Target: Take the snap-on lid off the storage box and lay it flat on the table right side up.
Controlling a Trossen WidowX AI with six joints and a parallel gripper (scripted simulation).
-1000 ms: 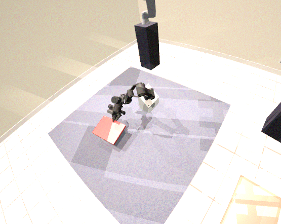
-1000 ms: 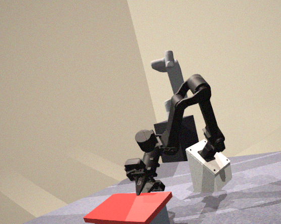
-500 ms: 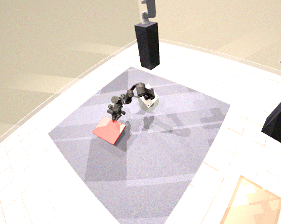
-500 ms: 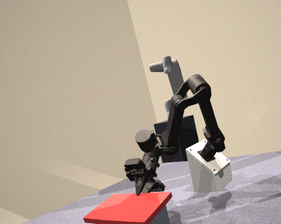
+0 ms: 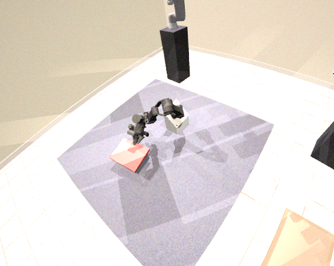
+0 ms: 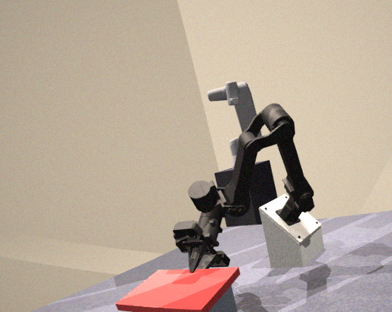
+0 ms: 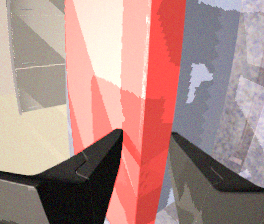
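My gripper tip is now 7 cm short of the red lid and 2 cm to the right of it. Round my gripper tip: grey storage box: 7 cm ahead, 6 cm below, 2 cm to the left.
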